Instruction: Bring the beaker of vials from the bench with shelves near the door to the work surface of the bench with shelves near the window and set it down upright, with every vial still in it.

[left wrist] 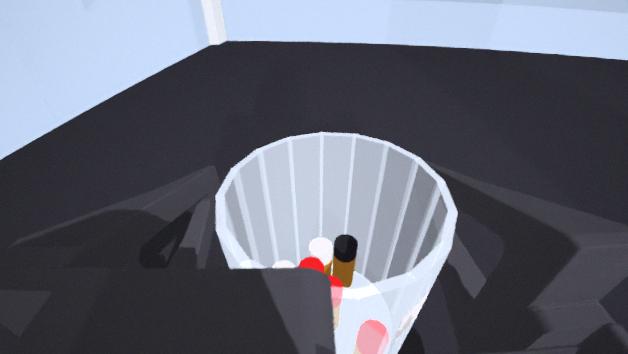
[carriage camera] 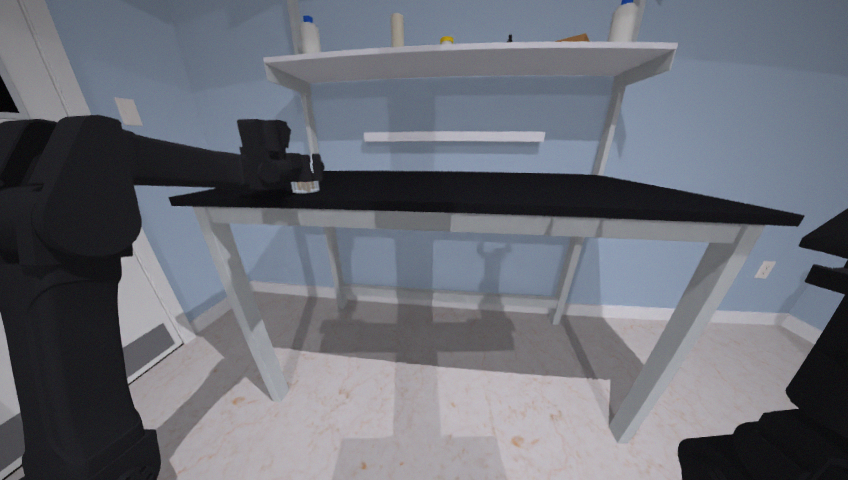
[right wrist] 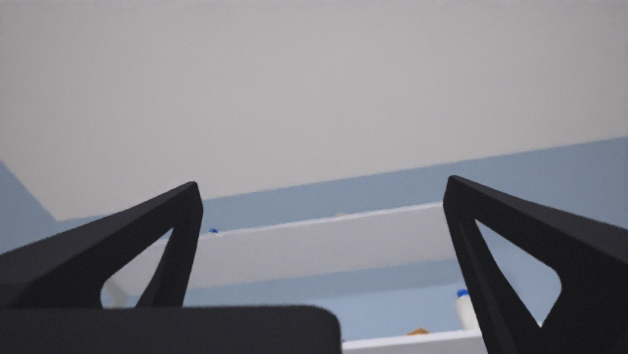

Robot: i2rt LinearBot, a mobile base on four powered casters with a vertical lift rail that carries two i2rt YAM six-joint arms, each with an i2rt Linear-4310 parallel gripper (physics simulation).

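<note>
The clear beaker (carriage camera: 305, 186) (left wrist: 306, 190) stands upright on the black bench top (carriage camera: 476, 193) (left wrist: 350, 85), near its left end in the carriage view. Several vials with black, white and red caps show inside it in the left wrist view, among them a black-capped vial (left wrist: 345, 247); its lower part is partly hidden by the gripper body. My left gripper (carriage camera: 316, 167) (left wrist: 317, 174) is open, with one finger on each side of the beaker. My right gripper (carriage camera: 805, 259) (right wrist: 322, 192) is open and empty, off to the right of the bench.
A white shelf (carriage camera: 470, 62) above the bench holds bottles, a tan cylinder (carriage camera: 397, 30), a yellow-capped jar (carriage camera: 446, 40) and a brown object (carriage camera: 574, 38). A white rail (carriage camera: 454, 137) runs along the wall. Bench legs (carriage camera: 672, 333) stand at the front. A door (carriage camera: 133, 297) is at the left.
</note>
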